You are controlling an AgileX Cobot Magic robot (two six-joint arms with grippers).
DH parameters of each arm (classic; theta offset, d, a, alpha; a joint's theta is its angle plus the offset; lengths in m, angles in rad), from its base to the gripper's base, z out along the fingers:
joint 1: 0 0.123 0 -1.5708
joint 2: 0.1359 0 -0.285 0
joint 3: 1.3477 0 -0.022 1.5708
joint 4: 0 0.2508 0 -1.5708
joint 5: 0 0 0.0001 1.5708
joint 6: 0 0.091 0 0
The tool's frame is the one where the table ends.
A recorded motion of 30 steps. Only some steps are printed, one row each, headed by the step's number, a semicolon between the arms.
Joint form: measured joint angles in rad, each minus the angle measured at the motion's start. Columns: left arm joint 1, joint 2, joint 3, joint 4, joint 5, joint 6; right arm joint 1, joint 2, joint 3, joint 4, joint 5, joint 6.
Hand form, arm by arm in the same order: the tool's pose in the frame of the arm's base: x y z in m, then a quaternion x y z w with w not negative. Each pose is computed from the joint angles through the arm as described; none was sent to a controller.
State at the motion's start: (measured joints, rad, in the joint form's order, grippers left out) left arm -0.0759 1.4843 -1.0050 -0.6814 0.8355 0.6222; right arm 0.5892 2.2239 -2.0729 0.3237 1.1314 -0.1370
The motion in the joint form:
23: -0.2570 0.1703 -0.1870 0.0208 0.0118 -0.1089; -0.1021 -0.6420 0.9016 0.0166 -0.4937 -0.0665
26: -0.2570 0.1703 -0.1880 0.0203 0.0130 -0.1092; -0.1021 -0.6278 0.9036 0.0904 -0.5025 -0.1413
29: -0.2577 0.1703 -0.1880 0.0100 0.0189 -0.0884; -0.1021 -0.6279 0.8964 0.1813 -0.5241 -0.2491
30: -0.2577 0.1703 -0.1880 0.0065 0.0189 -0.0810; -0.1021 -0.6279 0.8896 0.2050 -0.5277 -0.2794
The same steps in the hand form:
23: 0.3074 -0.1506 0.2574 0.22809 0.91904 -0.26071 0.18806; 0.2916 0.1749 0.2744 -0.22456 0.91831 0.17743 0.27348
26: 0.3074 -0.1507 0.2577 0.22809 0.91894 -0.26114 0.18795; 0.2926 0.1794 0.2707 -0.23500 0.91288 0.19415 0.27153
29: 0.3068 -0.1515 0.2580 0.23591 0.91608 -0.26417 0.18801; 0.2937 0.1841 0.2759 -0.25260 0.89788 0.21411 0.29010
30: 0.3067 -0.1517 0.2582 0.23828 0.91505 -0.26489 0.18903; 0.2944 0.1855 0.2787 -0.25831 0.89282 0.21921 0.29681

